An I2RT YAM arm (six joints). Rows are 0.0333 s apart.
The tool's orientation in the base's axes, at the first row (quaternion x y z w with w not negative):
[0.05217 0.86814 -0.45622 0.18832]
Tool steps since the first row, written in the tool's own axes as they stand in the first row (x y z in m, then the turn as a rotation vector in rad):
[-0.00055 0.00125 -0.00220 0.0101 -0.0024 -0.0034]
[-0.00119 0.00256 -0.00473 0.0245 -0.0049 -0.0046]
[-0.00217 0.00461 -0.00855 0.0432 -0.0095 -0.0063]
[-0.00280 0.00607 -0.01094 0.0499 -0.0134 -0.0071]
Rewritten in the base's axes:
[0.00022 0.00255 0.00037 -0.0109 0.0006 -0.0002]
[0.00045 0.00542 0.00089 -0.0252 -0.0011 -0.0030]
[0.00083 0.00978 0.00164 -0.0442 -0.0039 -0.0056]
[0.00112 0.01262 0.00197 -0.0516 -0.0060 -0.0047]

